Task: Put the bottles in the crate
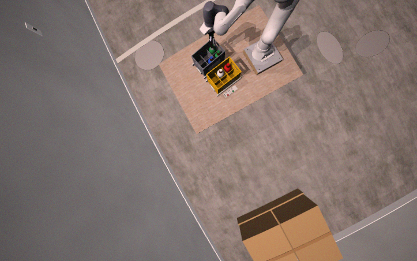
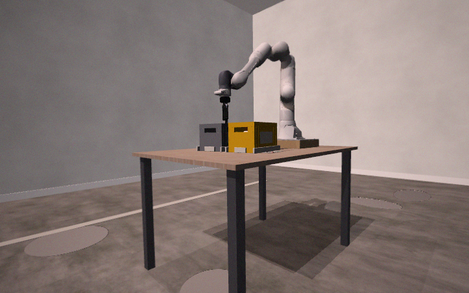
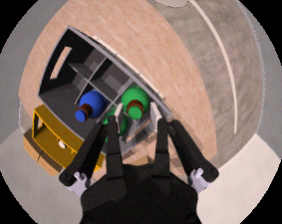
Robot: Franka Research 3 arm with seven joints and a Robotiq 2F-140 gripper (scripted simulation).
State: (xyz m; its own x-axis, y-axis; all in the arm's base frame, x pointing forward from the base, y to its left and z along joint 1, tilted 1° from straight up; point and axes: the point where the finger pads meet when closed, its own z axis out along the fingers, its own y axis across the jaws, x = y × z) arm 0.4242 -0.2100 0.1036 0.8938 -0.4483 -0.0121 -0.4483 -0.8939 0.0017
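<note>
The grey crate is 90 mm below my hand, 70 mm to the left of it and 70 mm ahead of it. The rest, counted from my hand: blue bottle (110 mm to the left, 80 mm below, 50 mm ahead); then red bottle (240 mm to the left, 80 mm below, 70 mm behind); then white bottle (260 mm to the left, 80 mm below, 20 mm ahead).
</note>
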